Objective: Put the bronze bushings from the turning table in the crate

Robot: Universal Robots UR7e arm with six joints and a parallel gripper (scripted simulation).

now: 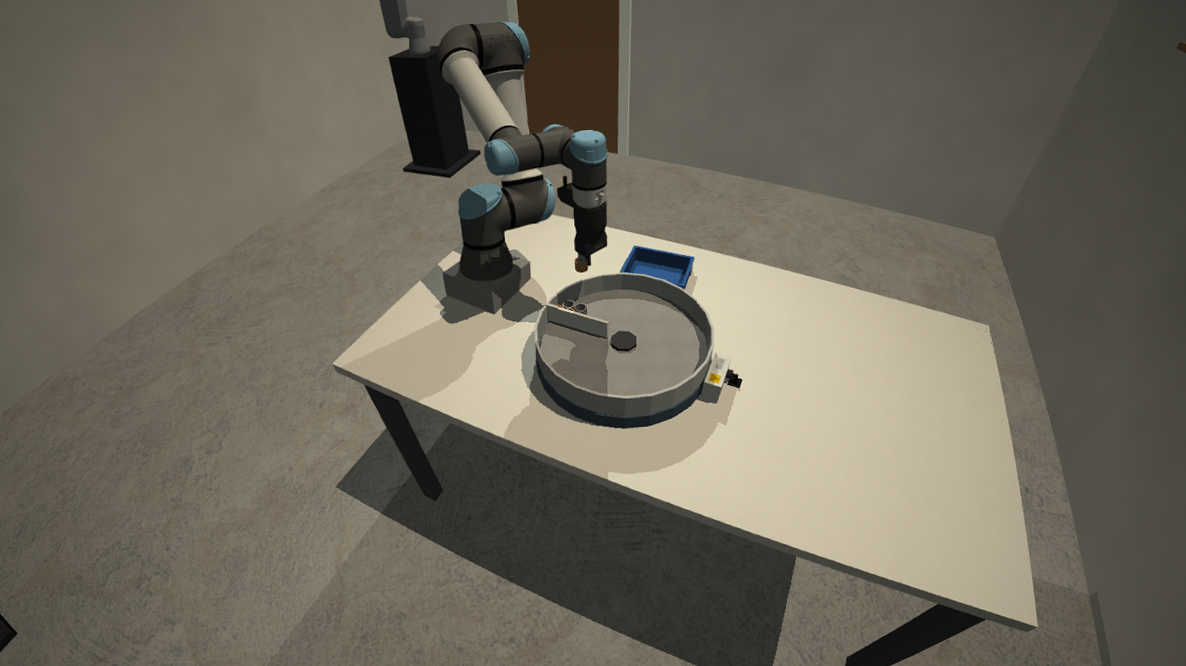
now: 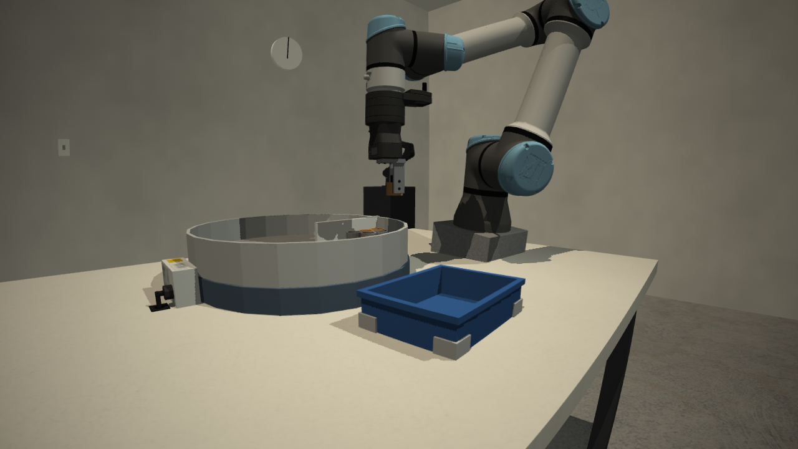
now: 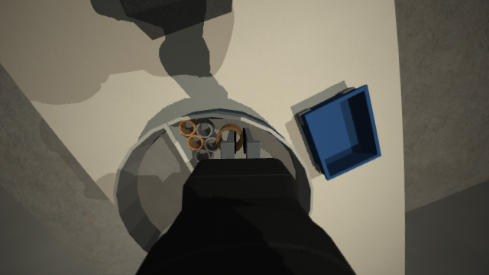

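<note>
Right now my hand is 140 mm short of the blue crate, 210 mm to the right of it and 150 mm above it. Round my hand: turning table 160 mm ahead, 120 mm to the right, 130 mm below.
</note>
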